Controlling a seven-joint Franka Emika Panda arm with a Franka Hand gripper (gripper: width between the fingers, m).
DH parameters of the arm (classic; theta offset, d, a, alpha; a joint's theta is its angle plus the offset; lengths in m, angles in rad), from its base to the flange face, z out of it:
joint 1: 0 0.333 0 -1.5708
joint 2: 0 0 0 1.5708
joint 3: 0 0.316 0.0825 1.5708
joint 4: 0 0 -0.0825 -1.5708
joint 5: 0 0.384 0 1.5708
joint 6: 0 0 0.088 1.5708
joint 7: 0 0.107 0 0
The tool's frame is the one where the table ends.
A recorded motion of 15 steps. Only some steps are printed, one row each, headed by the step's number.
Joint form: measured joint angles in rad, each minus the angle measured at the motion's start. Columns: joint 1, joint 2, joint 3, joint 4, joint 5, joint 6, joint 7.
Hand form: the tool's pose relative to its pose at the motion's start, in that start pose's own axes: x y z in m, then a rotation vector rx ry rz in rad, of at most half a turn. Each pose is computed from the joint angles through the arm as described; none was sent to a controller.
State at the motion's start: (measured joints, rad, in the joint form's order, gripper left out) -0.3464 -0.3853 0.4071 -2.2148 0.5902 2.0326 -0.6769
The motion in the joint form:
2: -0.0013 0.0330 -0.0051 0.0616 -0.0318 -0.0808 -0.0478
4: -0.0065 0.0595 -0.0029 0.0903 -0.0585 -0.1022 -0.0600
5: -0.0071 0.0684 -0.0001 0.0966 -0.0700 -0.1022 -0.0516
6: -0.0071 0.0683 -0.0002 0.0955 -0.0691 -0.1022 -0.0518
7: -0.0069 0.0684 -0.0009 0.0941 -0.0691 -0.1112 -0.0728
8: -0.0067 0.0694 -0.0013 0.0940 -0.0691 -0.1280 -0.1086
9: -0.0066 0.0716 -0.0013 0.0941 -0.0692 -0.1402 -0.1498
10: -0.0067 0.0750 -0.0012 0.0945 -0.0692 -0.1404 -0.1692
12: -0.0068 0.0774 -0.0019 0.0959 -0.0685 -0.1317 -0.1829
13: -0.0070 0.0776 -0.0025 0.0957 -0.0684 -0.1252 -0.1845
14: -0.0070 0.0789 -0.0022 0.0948 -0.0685 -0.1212 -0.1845
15: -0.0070 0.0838 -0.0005 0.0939 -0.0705 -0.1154 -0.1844
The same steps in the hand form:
2: 0.0087 -0.0002 -0.0063 0.0293 -0.0483 -0.0721
4: 0.0134 0.0047 -0.0060 0.0308 -0.0727 -0.0948
5: 0.0149 0.0059 -0.0044 0.0263 -0.0808 -0.0922
6: 0.0146 0.0060 -0.0040 0.0273 -0.0811 -0.0914
7: 0.0133 0.0058 -0.0028 0.0346 -0.0886 -0.1111
8: 0.0116 0.0051 -0.0012 0.0479 -0.1012 -0.1460
9: 0.0105 0.0048 0.0006 0.0598 -0.1105 -0.1862
10: 0.0105 0.0056 0.0018 0.0634 -0.1116 -0.2044
12: 0.0116 0.0069 0.0013 0.0598 -0.1042 -0.2170
13: 0.0121 0.0078 0.0008 0.0556 -0.0992 -0.2178
14: 0.0122 0.0084 0.0015 0.0542 -0.0978 -0.2172
15: 0.0126 0.0095 0.0037 0.0533 -0.0989 -0.2171

